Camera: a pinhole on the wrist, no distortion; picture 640 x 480 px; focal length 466.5 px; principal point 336.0 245.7 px. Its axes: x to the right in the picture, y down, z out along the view. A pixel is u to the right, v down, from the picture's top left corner.
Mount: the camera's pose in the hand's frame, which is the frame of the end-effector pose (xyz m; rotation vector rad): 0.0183 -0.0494 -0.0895 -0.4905 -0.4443 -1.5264
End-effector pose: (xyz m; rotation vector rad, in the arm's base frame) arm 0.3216 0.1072 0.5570 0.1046 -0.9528 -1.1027
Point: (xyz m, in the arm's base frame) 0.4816 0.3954 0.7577
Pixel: 77.8 105.5
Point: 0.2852 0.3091 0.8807
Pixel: 317.3 243.4
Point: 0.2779 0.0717 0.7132
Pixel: 438.6 444.3
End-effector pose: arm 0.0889 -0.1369 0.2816 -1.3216 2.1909 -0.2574
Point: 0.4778 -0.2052 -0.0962
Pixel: outside the picture
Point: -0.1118 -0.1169 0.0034
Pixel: 135.7 408.7
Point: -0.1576 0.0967 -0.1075
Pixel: 111.2 241.3
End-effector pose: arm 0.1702 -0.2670 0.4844 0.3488 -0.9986 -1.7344
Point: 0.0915 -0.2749 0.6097
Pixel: 419.8 330.5
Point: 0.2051 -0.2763 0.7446
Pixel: 197.3 281.4
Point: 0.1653 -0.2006 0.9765
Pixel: 251.6 261.9
